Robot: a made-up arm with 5 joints.
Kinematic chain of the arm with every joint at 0, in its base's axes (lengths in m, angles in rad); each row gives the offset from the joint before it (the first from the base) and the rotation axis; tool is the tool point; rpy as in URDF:
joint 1: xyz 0 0 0.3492 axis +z
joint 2: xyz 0 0 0 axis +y
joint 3: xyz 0.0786 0 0.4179 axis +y
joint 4: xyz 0.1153 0 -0.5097 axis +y
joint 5: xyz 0.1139 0 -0.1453 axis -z
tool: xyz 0 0 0 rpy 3.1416 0 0
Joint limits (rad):
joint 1: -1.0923..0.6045
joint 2: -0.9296..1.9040
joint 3: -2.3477..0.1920
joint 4: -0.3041..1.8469
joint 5: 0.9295..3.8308
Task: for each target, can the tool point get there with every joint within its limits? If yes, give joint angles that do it. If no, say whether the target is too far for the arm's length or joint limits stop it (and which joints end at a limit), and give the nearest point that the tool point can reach.
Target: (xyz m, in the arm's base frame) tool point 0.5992 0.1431 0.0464
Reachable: yes | joints 0.2345 0.5346 -0.8207 0.4964 3.5370
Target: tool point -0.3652 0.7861 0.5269
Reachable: no: joint limits stop it (at a limit: joint 1, joint 2, joint 3) | nearest point -0.1407 0.2713 0.3497 | short by 0.589 m
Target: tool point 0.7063 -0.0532 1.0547
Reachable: yes | joints -0.0752 0.0637 -2.0509 1.1795 3.3686
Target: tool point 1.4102 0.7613 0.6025
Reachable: no: too far | nearest point 0.9692 0.5232 0.5233 | short by 0.507 m
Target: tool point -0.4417 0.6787 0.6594
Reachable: no: joint limits stop it (at a limit: joint 2, joint 3) | nearest point -0.1594 0.2449 0.3814 | short by 0.587 m
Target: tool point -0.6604 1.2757 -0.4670
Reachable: no: too far | nearest point -0.1387 0.2675 -0.0865 | short by 1.197 m
